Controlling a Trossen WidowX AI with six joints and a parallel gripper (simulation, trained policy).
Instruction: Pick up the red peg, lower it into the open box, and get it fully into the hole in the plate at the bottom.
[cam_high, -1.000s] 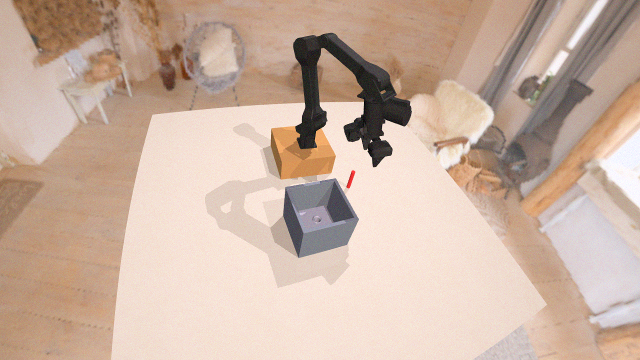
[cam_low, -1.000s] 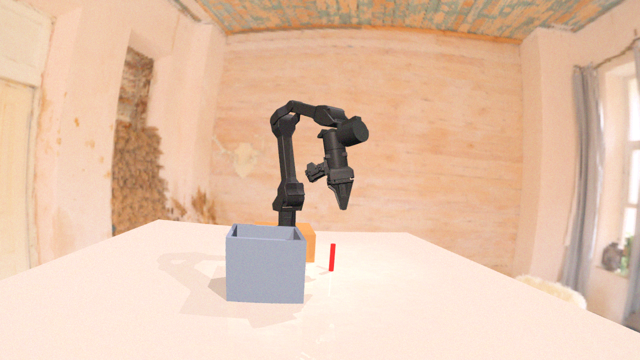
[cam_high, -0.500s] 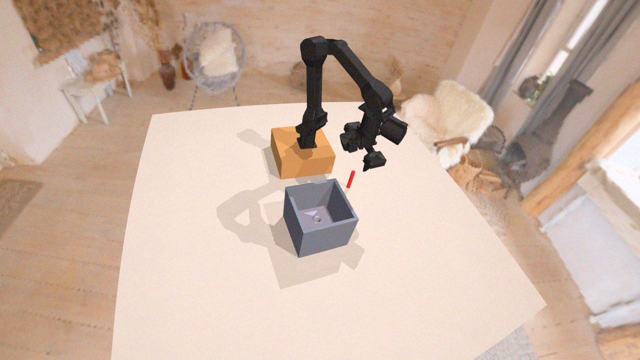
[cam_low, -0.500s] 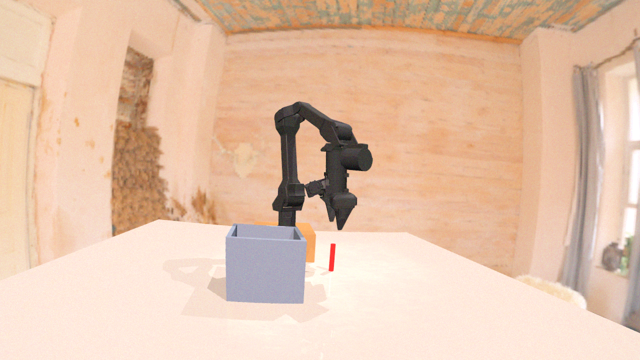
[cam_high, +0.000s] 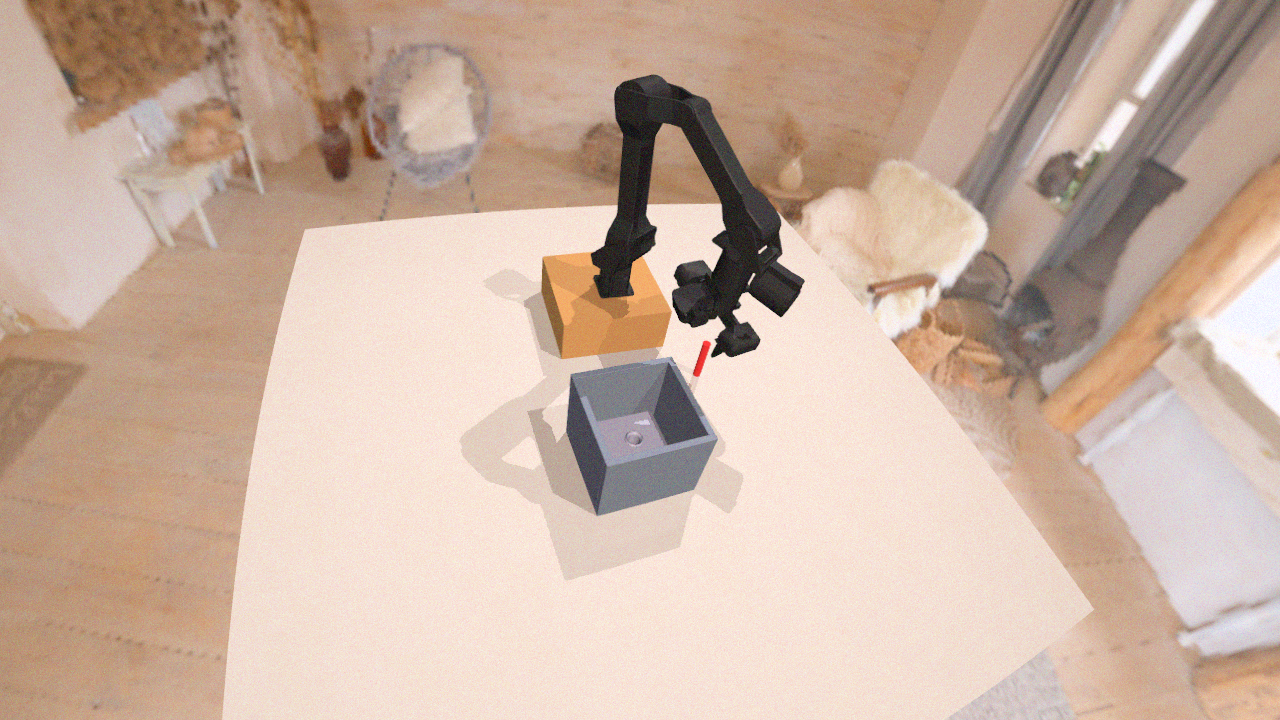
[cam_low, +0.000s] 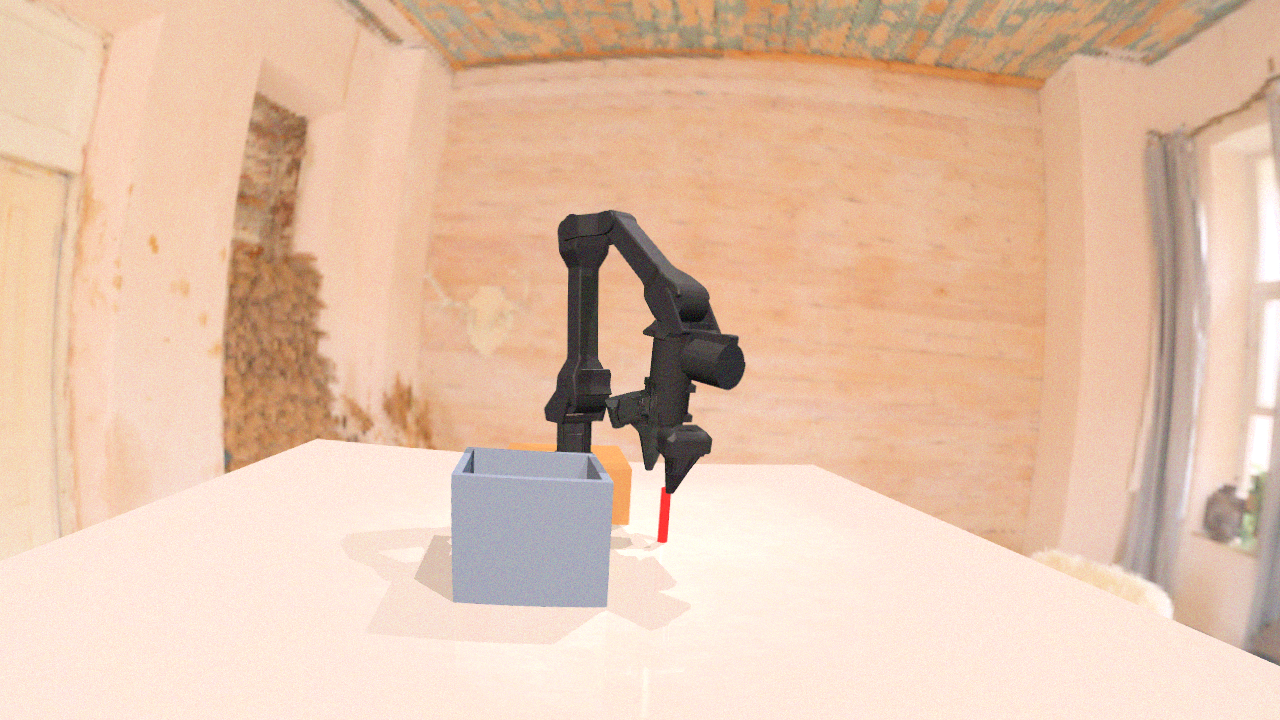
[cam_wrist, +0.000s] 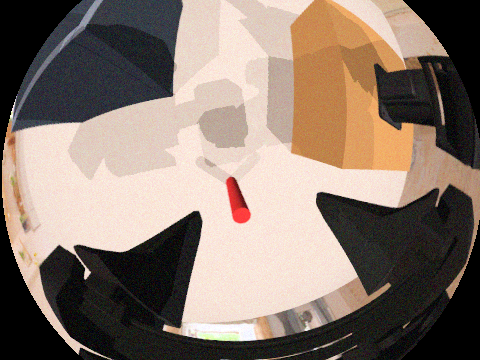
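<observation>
My gripper tip is now 10 mm short of the red peg, 10 mm to the right of it and 50 mm above it. Also, from my gripper tip: pale plate (170 mm ahead, 170 mm to the right, 40 mm below).
</observation>
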